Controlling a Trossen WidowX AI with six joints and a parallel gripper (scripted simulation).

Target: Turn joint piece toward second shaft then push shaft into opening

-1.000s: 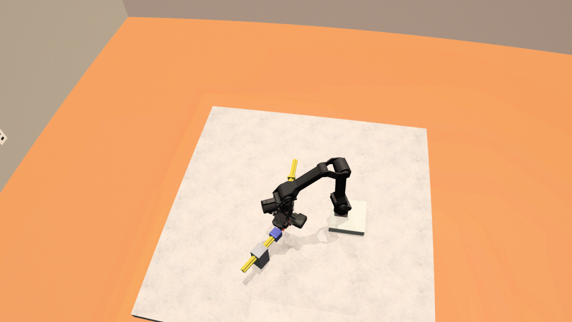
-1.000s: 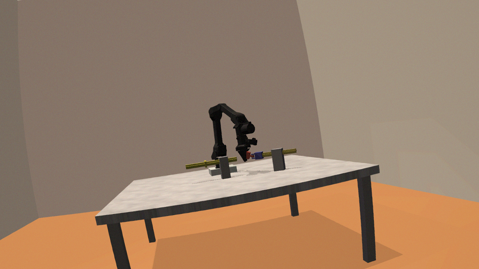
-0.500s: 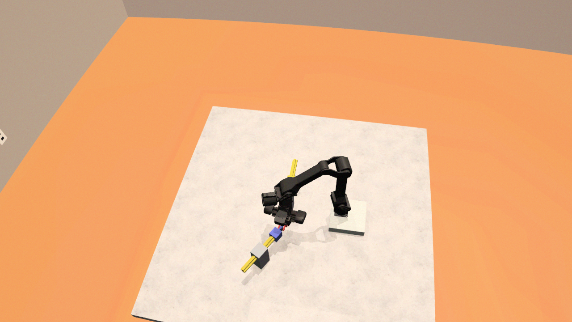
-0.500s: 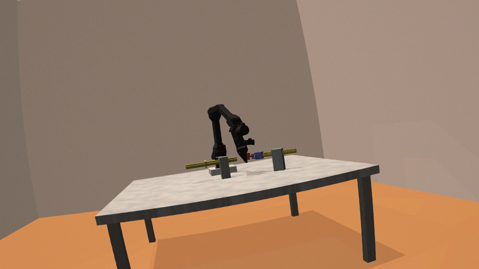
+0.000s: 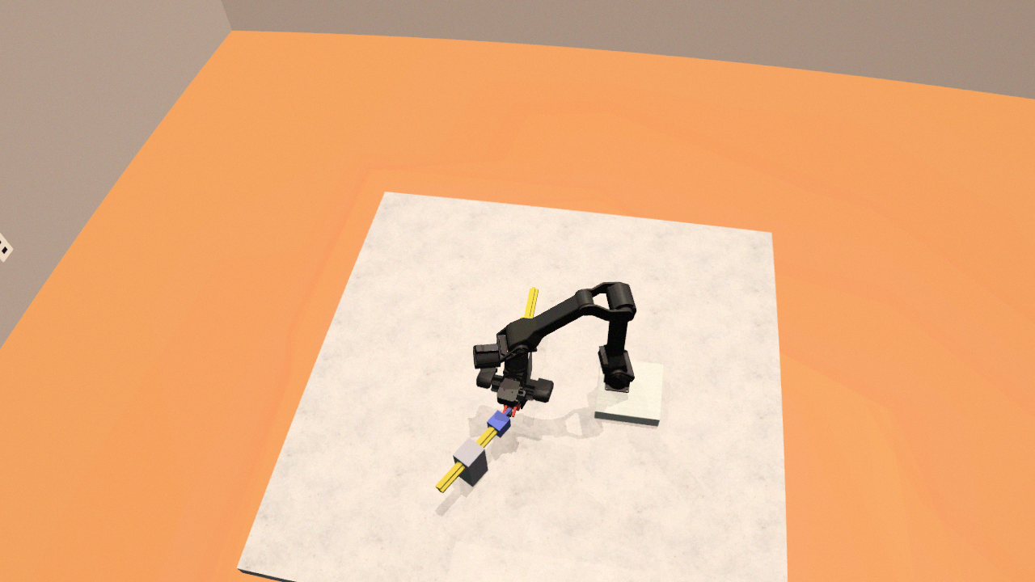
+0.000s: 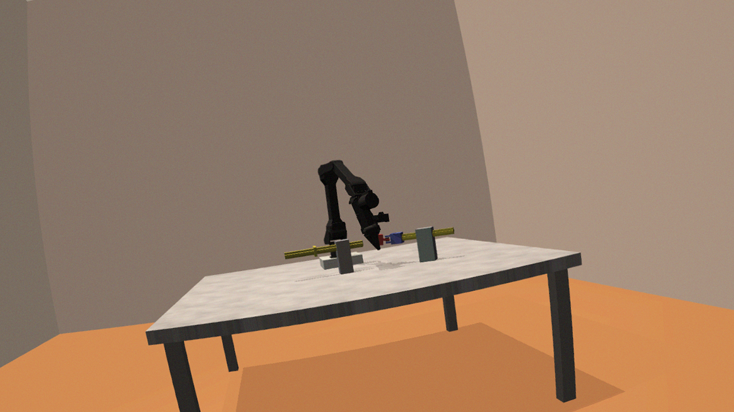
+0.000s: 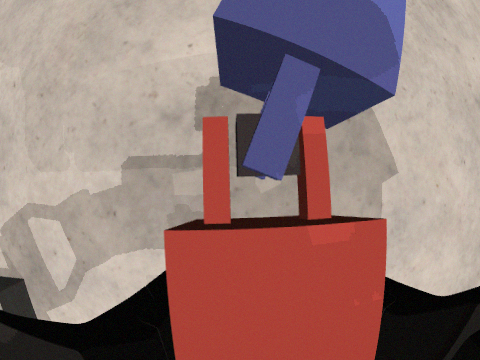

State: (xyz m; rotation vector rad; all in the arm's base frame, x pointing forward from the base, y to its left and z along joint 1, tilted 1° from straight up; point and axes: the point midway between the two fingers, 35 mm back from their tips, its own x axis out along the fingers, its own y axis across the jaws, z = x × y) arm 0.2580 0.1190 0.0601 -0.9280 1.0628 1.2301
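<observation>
The red joint piece lies 10 mm to the left of my gripper tip and 40 mm above it.
</observation>
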